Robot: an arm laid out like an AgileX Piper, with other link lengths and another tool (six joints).
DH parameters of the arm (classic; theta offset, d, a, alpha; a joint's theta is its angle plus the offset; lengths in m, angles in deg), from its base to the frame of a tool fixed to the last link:
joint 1: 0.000 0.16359 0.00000 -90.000
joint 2: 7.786 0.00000 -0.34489 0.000
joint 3: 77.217 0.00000 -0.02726 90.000
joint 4: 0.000 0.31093 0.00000 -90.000
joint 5: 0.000 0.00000 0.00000 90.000
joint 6: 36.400 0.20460 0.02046 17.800
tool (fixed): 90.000 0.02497 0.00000 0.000
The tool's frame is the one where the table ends.
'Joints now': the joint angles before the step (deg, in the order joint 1, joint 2, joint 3, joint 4, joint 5, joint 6). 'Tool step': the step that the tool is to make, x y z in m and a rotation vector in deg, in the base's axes. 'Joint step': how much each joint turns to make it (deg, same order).
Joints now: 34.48, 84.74, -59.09, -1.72, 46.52, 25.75
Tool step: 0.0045, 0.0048, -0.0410, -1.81, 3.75, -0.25
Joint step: -0.12, 5.60, 0.86, 0.70, -2.34, -0.11
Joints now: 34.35, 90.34, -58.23, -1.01, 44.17, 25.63
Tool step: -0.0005, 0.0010, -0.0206, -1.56, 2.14, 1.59
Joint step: -0.01, 2.94, 0.11, 0.57, -0.42, -1.95
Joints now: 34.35, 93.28, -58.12, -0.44, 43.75, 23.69
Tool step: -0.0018, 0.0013, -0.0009, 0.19, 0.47, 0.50
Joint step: 0.01, 0.13, 0.00, 0.78, 0.15, -0.92
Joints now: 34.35, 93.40, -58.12, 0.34, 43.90, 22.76
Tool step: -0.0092, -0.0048, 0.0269, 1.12, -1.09, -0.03
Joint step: 0.01, -4.28, 0.00, 0.38, 2.75, -0.12
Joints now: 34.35, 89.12, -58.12, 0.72, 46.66, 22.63
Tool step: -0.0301, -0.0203, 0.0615, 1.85, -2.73, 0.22
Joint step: 0.01, -10.78, 0.00, -0.01, 7.48, -0.13
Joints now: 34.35, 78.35, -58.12, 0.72, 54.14, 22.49
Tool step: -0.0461, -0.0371, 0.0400, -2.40, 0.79, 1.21
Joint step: 0.01, -9.40, 0.00, -1.22, 11.41, -1.02
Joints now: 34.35, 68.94, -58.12, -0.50, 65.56, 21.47
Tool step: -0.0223, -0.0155, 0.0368, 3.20, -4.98, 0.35
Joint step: 0.00, -8.21, 0.01, -0.02, 2.28, -0.39
